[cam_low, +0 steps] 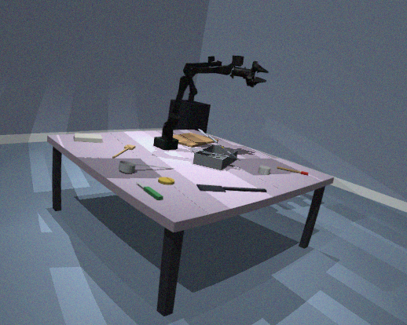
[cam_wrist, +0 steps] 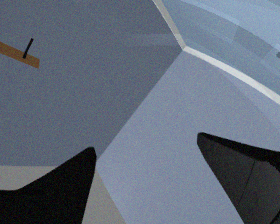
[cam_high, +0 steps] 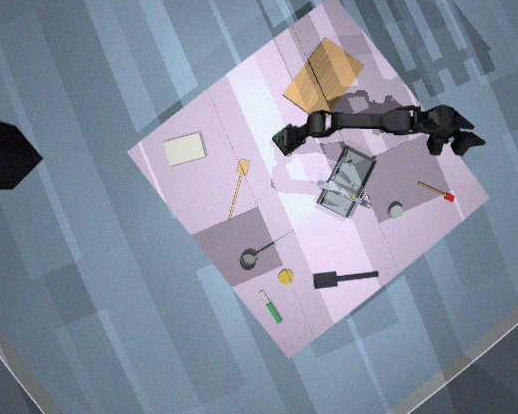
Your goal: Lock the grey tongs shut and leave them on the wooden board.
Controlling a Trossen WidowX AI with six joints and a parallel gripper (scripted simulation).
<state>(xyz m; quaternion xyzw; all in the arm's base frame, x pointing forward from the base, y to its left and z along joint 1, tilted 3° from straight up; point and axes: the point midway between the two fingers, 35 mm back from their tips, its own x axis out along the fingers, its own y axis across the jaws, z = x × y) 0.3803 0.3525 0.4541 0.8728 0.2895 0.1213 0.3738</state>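
The yellow tab lies 430 mm below my gripper tip, 310 mm to the right of it and 20 mm behind it. Also, from my gripper tip: wooden board 520 mm below, 520 mm behind, 10 mm to the right; then roasting tin 500 mm below, 270 mm to the right, 80 mm behind; then white cup 510 mm below, 190 mm to the right, 190 mm ahead.
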